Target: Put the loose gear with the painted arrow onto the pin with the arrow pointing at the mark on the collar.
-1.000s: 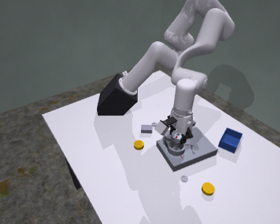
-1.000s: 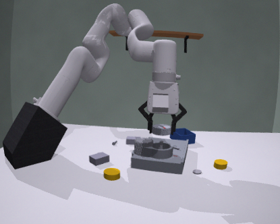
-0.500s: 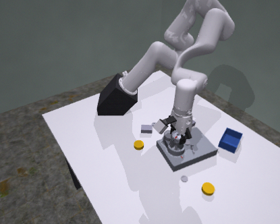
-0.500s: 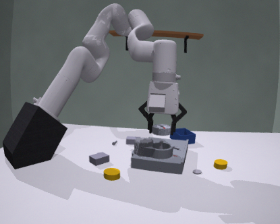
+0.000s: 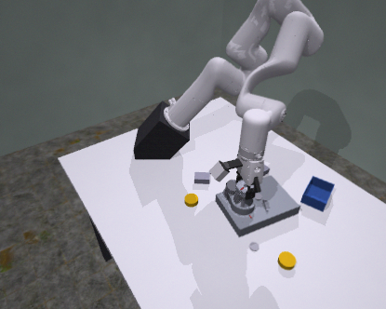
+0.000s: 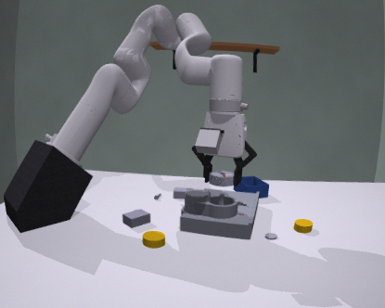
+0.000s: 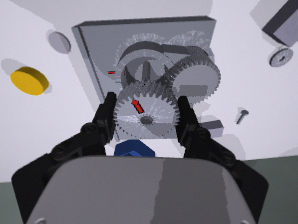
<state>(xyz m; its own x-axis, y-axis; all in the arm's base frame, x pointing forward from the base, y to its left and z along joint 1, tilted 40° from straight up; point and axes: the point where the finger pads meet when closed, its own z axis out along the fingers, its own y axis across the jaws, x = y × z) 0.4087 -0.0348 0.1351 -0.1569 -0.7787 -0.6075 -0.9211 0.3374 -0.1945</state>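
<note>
The grey gear is right at my hand. Round my hand: grey block (20 cm behind, 5 cm to the right, 12 cm below); screw (21 cm behind, 15 cm to the left, 12 cm below); grey disc (13 cm ahead, 4 cm to the right, 13 cm below).
</note>
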